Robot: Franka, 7 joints.
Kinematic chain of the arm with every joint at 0, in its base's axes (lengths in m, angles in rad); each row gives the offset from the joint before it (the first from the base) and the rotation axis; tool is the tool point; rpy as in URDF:
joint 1: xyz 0 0 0.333 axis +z
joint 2: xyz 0 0 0 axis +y
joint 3: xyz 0 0 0.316 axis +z
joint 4: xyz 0.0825 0 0 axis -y
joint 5: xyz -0.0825 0 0.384 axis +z
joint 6: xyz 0 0 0 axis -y
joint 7: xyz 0.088 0 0 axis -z
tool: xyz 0 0 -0.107 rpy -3.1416 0 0
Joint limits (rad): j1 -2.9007..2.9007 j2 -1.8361..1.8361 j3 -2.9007..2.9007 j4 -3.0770..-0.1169 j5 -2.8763..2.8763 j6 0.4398..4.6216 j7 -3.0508..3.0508
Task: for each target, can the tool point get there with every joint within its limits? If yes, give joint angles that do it. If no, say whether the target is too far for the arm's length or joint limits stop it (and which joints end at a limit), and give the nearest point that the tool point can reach.
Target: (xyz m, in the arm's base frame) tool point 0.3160 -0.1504 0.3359
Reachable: yes | joints -2.1827 1.2089 2.0219 -2.7422 -1.5187 1.2450 -0.7413
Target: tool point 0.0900 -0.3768 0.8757
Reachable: yes | joints -2.1929 -0.4638 0.3799 -1.8165 -0.8600 3.6482 1.4823
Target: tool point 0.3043 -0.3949 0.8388
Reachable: yes | joints -1.3145 -0.2752 0.3054 -1.7202 -0.2609 2.7697 -1.2647
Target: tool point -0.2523 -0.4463 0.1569
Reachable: yes | joints -1.4406 0.5205 -0.6198 -2.2478 -1.9607 2.5048 -1.0753
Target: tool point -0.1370 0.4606 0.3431
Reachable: yes | joints -0.2004 -0.2911 2.3004 -2.2772 -1.3934 1.3200 1.7382
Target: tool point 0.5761 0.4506 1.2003
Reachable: no: too far | nearest point 0.4356 0.3407 0.9888 | short by 0.277 m
